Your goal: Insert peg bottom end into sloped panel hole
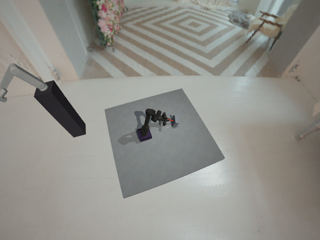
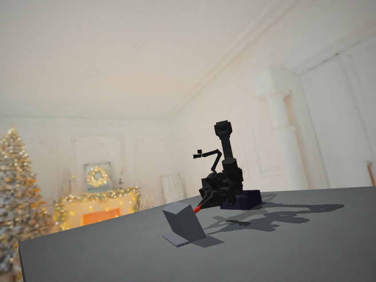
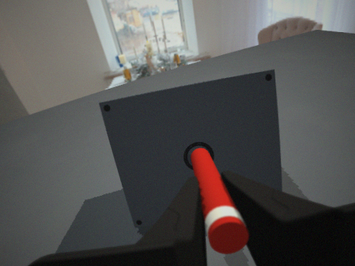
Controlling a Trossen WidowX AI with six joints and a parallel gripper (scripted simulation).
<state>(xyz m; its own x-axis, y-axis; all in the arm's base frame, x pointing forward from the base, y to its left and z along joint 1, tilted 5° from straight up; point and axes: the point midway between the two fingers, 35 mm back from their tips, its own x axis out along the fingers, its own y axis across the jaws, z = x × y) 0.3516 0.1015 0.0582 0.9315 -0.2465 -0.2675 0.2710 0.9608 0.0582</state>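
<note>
The round red peg is 1 cm behind my gripper tip. Round my gripper tip: grey sloped panel (7 cm ahead, 3 cm below, 2 cm to the right).
</note>
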